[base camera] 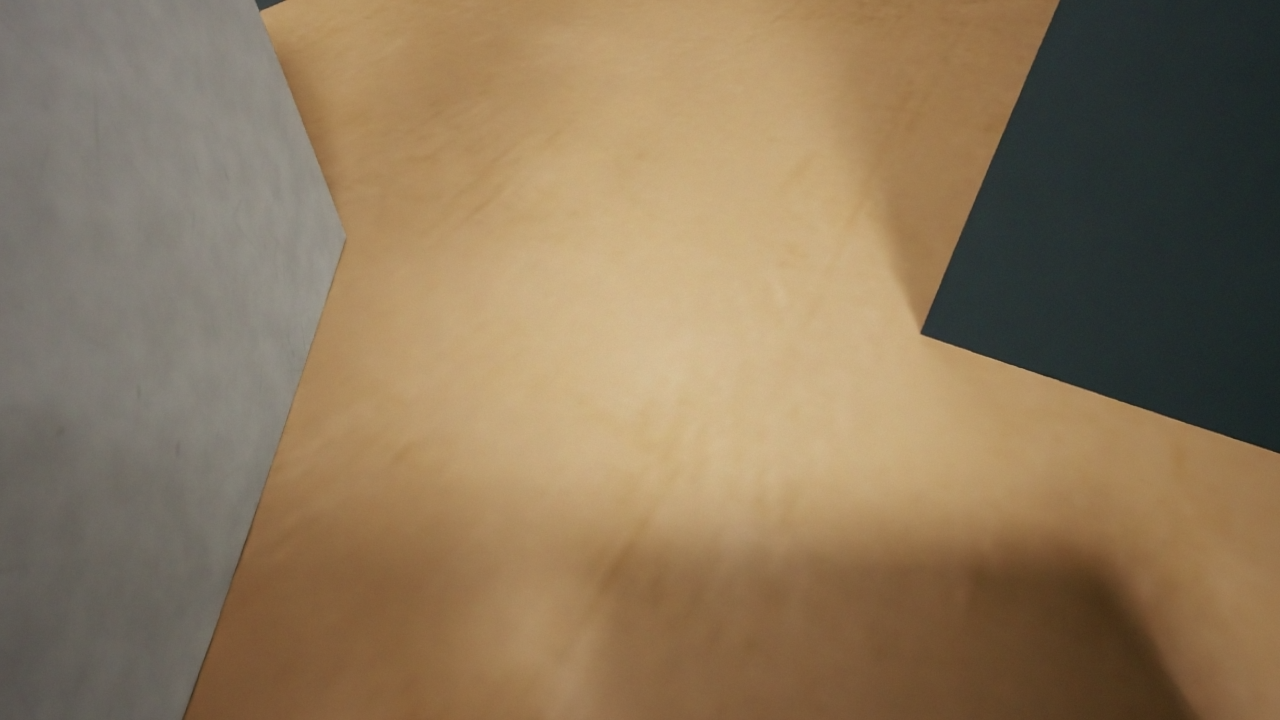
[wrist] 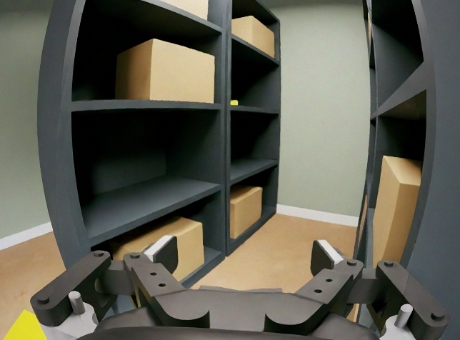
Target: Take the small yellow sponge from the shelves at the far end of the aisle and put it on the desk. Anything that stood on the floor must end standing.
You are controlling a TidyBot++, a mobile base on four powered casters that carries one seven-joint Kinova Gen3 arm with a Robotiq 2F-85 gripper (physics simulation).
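Frame: origin at the arm's base, x back, y left, z down, level; metres.
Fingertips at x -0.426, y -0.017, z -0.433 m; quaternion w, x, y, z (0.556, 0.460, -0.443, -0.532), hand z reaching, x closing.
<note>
A point is followed by its place in that frame.
The small yellow sponge [wrist: 234,102] shows in the wrist view as a small yellow patch on a middle shelf of the far left shelf unit [wrist: 260,109], partly hidden by the upright of the nearer left unit. My gripper [wrist: 244,254] is open and empty, with its fingers wide apart. It is in the aisle mouth, well short of the sponge. The desk does not show in these views.
The near left shelf unit [wrist: 55,125] and right shelf unit [wrist: 447,150] flank the aisle, holding cardboard boxes [wrist: 182,72] [wrist: 400,210]. A yellow-topped object [wrist: 25,327] is low at left. In the base view, a pale grey face [base camera: 134,313] {y 0.211, x -0.330, z 0.259 m} is left and a dark panel [base camera: 1136,179] {y -0.249, x -0.427, z 0.256 m} right.
</note>
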